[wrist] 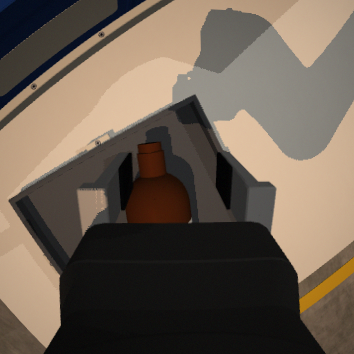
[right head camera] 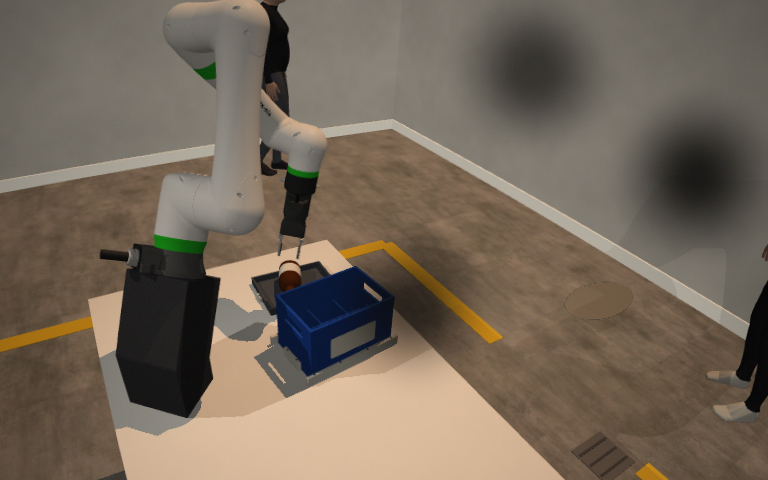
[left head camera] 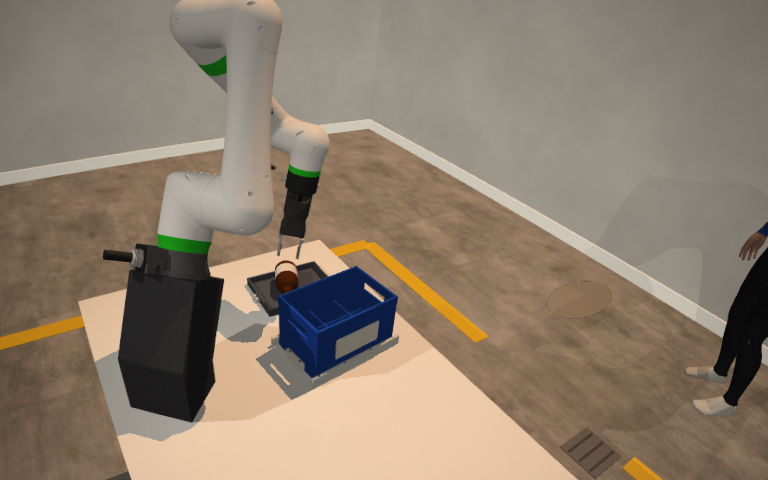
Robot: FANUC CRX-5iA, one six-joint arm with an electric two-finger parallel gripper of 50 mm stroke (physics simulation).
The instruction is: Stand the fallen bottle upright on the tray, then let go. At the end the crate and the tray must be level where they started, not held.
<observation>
In view: the gripper point(left head camera: 287, 256), a blue crate point(left head camera: 324, 323), a dark grey tray point(left head camera: 264, 285) and a brown bottle point(wrist: 157, 196).
The blue crate also shows in the right head camera view point(right head camera: 322, 322). The dark grey tray is seen too in the wrist view point(wrist: 48, 209) and in the right head camera view point(right head camera: 267, 285). The gripper also shows in the wrist view point(wrist: 174, 169) and in the right head camera view point(right head camera: 288, 256).
</observation>
